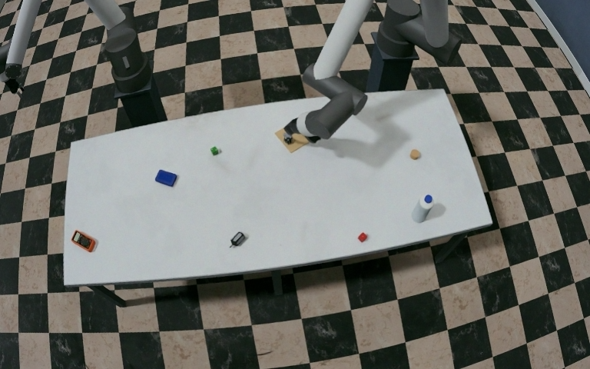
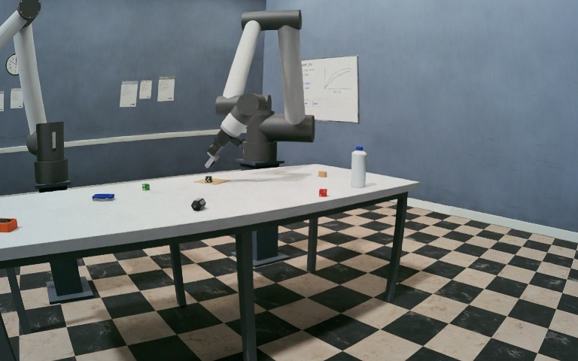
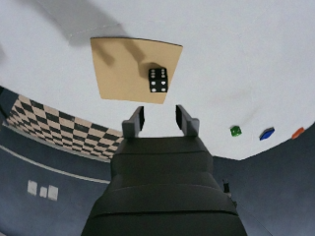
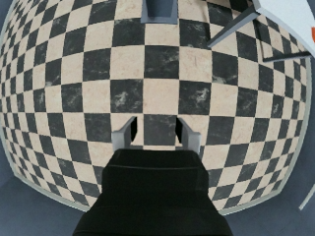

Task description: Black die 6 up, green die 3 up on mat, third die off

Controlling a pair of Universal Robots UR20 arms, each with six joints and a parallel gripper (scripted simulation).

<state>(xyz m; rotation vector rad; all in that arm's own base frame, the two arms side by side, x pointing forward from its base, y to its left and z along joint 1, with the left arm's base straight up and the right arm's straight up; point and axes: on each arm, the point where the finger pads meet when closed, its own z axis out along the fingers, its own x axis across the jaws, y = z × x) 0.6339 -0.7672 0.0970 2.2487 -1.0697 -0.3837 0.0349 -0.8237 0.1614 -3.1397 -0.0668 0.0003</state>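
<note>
Now: left hand 10 mm past the black die, 10 mm to the left of it and 80 mm above it. From my left hand the other things lie so: tan mat 30 mm behind, 30 mm to the left, 100 mm below; then red die 540 mm ahead, 240 mm to the left, 80 mm below; then green die 10 mm behind, 370 mm to the right, 80 mm below.
</note>
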